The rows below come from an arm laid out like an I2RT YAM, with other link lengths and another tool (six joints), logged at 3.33 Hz.
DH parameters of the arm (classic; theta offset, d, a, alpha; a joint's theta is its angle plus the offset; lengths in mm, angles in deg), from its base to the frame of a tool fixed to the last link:
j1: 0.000 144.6 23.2 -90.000
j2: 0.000 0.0 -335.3 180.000
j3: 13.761 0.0 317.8 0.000
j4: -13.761 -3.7 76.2 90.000
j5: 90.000 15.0 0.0 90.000
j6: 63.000 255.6 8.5 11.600
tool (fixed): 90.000 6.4 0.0 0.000
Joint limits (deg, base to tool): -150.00..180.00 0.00..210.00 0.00..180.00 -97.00..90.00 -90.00..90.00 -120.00..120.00
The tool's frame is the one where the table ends.
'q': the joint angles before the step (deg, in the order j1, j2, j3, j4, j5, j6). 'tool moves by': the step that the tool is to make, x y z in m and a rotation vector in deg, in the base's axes. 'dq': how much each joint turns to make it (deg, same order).
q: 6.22, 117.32, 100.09, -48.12, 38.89, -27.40
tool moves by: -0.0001, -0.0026, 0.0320, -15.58, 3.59, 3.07
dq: 3.98, 1.28, -0.10, 1.15, 13.95, -7.71
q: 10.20, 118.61, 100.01, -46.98, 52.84, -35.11
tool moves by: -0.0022, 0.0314, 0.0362, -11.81, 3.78, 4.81
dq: 5.46, 0.00, 0.00, -0.25, 9.99, -7.16
